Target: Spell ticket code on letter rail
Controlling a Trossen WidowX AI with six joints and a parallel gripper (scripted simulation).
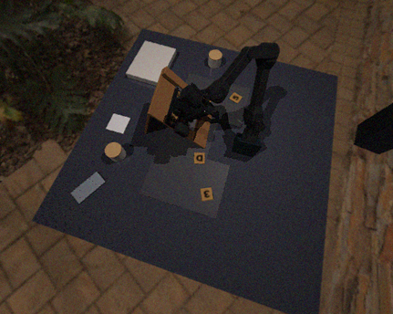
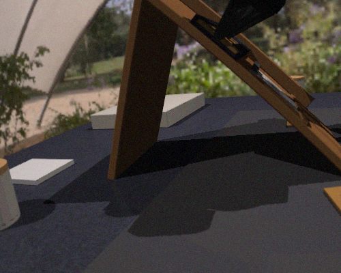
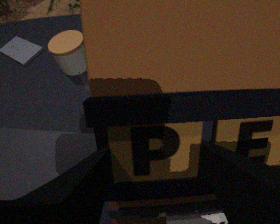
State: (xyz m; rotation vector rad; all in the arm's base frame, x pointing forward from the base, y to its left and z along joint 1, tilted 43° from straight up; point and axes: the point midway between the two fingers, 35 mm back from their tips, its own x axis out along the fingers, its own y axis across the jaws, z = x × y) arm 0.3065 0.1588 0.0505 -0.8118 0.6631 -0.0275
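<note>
Now: gripper tip right at the letter tile. Also, from my gripper tip: grey card: 26 cm ahead, 42 cm to the left, 17 cm below; white card: 32 cm ahead, 7 cm to the left, 17 cm below; white ticket: 5 cm behind, 6 cm to the right, 7 cm below.
</note>
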